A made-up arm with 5 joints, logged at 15 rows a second.
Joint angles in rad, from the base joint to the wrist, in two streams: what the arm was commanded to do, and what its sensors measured. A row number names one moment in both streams.
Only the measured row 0 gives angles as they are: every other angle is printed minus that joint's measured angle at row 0.
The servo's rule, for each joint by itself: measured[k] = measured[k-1] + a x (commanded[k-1-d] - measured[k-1]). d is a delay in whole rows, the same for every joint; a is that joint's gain. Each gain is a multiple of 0.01, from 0.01 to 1. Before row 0 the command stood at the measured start. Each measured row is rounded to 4 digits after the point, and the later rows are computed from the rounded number. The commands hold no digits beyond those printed.
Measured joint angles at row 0:
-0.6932, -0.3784, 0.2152, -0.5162, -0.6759
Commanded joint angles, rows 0 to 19:
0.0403, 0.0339, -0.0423, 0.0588, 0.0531
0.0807, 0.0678, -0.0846, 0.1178, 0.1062
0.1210, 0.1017, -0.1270, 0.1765, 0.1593
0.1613, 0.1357, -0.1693, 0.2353, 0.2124
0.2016, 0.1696, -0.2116, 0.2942, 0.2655
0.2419, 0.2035, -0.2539, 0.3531, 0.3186
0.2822, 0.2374, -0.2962, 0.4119, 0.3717
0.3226, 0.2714, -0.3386, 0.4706, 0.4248
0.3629, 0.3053, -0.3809, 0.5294, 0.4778
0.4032, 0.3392, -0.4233, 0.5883, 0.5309
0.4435, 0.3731, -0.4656, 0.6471, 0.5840
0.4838, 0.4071, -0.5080, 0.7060, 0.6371
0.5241, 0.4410, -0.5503, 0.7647, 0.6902
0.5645, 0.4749, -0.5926, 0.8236, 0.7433
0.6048, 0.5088, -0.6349, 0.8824, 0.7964
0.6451, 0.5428, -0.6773, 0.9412, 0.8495
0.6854, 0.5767, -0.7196, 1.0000, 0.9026
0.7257, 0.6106, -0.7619, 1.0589, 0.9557
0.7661, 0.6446, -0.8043, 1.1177, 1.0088
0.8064, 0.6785, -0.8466, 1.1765, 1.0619
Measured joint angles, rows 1 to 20:
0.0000, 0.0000, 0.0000, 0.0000, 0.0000
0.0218, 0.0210, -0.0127, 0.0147, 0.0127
0.0536, 0.0500, -0.0343, 0.0405, 0.0351
0.0900, 0.0821, -0.0621, 0.0745, 0.0649
0.1285, 0.1153, -0.0943, 0.1147, 0.1003
0.1680, 0.1490, -0.1295, 0.1596, 0.1399
0.2079, 0.1828, -0.1668, 0.2080, 0.1828
0.2480, 0.2167, -0.2056, 0.2590, 0.2281
0.2883, 0.2506, -0.2455, 0.3119, 0.2753
0.3286, 0.2845, -0.2861, 0.3663, 0.3239
0.3689, 0.3184, -0.3273, 0.4218, 0.3736
0.4092, 0.3523, -0.3688, 0.4781, 0.4241
0.4495, 0.3863, -0.4106, 0.5351, 0.4752
0.4898, 0.4202, -0.4525, 0.5925, 0.5268
0.5301, 0.4541, -0.4945, 0.6503, 0.5788
0.5704, 0.4880, -0.5366, 0.7083, 0.6310
0.6107, 0.5220, -0.5788, 0.7665, 0.6834
0.6510, 0.5559, -0.6210, 0.8249, 0.7360
0.6913, 0.5898, -0.6633, 0.8834, 0.7887
0.7317, 0.6238, -0.7056, 0.9420, 0.8415
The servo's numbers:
d 1
a 0.54 0.62 0.30 0.25 0.24

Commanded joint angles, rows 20 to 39:
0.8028, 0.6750, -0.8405, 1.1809, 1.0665
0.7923, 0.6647, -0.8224, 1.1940, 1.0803
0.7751, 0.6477, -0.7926, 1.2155, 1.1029
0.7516, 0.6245, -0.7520, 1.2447, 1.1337
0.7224, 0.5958, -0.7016, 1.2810, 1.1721
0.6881, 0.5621, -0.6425, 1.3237, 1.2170
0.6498, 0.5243, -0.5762, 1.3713, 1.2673
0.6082, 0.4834, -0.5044, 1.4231, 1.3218
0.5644, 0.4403, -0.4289, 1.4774, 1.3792
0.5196, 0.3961, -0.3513, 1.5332, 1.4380
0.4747, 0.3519, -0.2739, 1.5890, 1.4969
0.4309, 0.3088, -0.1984, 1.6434, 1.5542
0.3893, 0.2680, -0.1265, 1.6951, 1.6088
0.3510, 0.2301, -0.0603, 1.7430, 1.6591
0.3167, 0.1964, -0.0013, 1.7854, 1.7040
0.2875, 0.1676, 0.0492, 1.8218, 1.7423
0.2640, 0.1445, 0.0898, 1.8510, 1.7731
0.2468, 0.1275, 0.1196, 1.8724, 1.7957
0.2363, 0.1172, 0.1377, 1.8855, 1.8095
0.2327, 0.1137, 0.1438, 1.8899, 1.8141
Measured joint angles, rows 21 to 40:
0.7720, 0.6577, -0.7479, 1.0006, 0.8944
0.7886, 0.6684, -0.7757, 1.0457, 0.9357
0.7906, 0.6661, -0.7897, 1.0828, 0.9704
0.7822, 0.6547, -0.7906, 1.1160, 1.0022
0.7657, 0.6360, -0.7790, 1.1482, 1.0338
0.7423, 0.6111, -0.7558, 1.1814, 1.0670
0.7130, 0.5807, -0.7218, 1.2170, 1.1030
0.6789, 0.5457, -0.6781, 1.2556, 1.1424
0.6407, 0.5071, -0.6260, 1.2975, 1.1855
0.5995, 0.4657, -0.5669, 1.3425, 1.2320
0.5564, 0.4225, -0.5022, 1.3902, 1.2814
0.5123, 0.3787, -0.4337, 1.4399, 1.3331
0.4683, 0.3354, -0.3631, 1.4908, 1.3862
0.4256, 0.2936, -0.2921, 1.5419, 1.4396
0.3853, 0.2542, -0.2226, 1.5922, 1.4923
0.3483, 0.2184, -0.1562, 1.6405, 1.5431
0.3155, 0.1869, -0.0946, 1.6858, 1.5909
0.2877, 0.1606, -0.0393, 1.7271, 1.6346
0.2656, 0.1401, 0.0084, 1.7634, 1.6733
0.2498, 0.1259, 0.0472, 1.7939, 1.7060

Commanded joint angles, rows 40 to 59:
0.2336, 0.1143, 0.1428, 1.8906, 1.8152
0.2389, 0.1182, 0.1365, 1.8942, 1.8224
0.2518, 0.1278, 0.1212, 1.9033, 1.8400
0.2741, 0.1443, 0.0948, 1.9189, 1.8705
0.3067, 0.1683, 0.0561, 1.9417, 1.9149
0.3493, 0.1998, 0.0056, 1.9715, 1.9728
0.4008, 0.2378, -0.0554, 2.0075, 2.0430
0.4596, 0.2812, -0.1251, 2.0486, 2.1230
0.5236, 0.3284, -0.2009, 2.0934, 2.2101
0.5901, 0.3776, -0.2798, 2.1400, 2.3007
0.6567, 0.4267, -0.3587, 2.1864, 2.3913
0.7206, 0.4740, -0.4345, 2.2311, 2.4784
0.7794, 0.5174, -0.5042, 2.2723, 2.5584
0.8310, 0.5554, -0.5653, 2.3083, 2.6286
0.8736, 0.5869, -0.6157, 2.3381, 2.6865
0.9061, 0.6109, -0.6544, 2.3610, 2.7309
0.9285, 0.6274, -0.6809, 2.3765, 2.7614
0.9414, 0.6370, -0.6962, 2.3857, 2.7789
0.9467, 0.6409, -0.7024, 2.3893, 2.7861
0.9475, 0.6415, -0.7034, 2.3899, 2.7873
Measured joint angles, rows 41 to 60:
0.2406, 0.1183, 0.0762, 1.8179, 1.7319
0.2368, 0.1158, 0.0962, 1.8361, 1.7519
0.2379, 0.1173, 0.1083, 1.8506, 1.7688
0.2454, 0.1238, 0.1122, 1.8638, 1.7859
0.2609, 0.1365, 0.1070, 1.8776, 1.8062
0.2856, 0.1562, 0.0917, 1.8936, 1.8323
0.3200, 0.1832, 0.0659, 1.9131, 1.8660
0.3636, 0.2171, 0.0295, 1.9367, 1.9085
0.4154, 0.2568, -0.0169, 1.9647, 1.9600
0.4738, 0.3012, -0.0721, 1.9969, 2.0200
0.5366, 0.3486, -0.1344, 2.0327, 2.0874
0.6015, 0.3970, -0.2017, 2.0711, 2.1603
0.6658, 0.4447, -0.2715, 2.1111, 2.2366
0.7271, 0.4898, -0.3413, 2.1514, 2.3138
0.7832, 0.5305, -0.4085, 2.1906, 2.3894
0.8320, 0.5655, -0.4707, 2.2275, 2.4607
0.8720, 0.5936, -0.5258, 2.2609, 2.5255
0.9025, 0.6146, -0.5723, 2.2898, 2.5821
0.9235, 0.6285, -0.6095, 2.3138, 2.6293
0.9360, 0.6362, -0.6374, 2.3327, 2.6669

